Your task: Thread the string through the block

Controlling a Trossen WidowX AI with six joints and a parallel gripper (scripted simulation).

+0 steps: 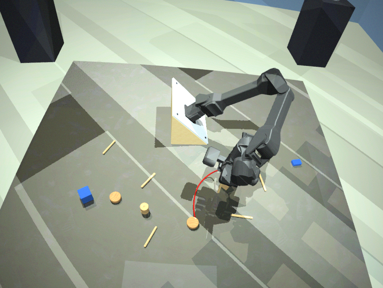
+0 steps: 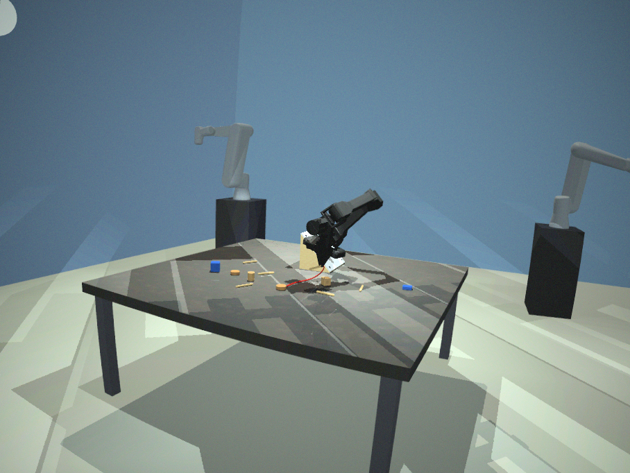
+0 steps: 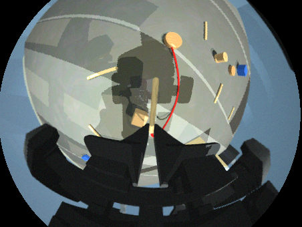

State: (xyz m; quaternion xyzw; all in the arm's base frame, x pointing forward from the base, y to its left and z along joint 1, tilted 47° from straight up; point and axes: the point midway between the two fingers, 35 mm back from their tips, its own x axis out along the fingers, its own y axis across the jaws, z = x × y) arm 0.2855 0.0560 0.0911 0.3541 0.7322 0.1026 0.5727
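Right now the wooden stick is 120 mm ahead of my gripper tip, 80 mm to the left of it and 70 mm below it. From my gripper tip the other things lie so: blue cube: 480 mm to the right, 60 mm below, 30 mm ahead; wooden block: 60 mm below, 20 mm to the left, 10 mm behind; short wooden cylinder: 270 mm to the right, 90 mm ahead, 60 mm below.
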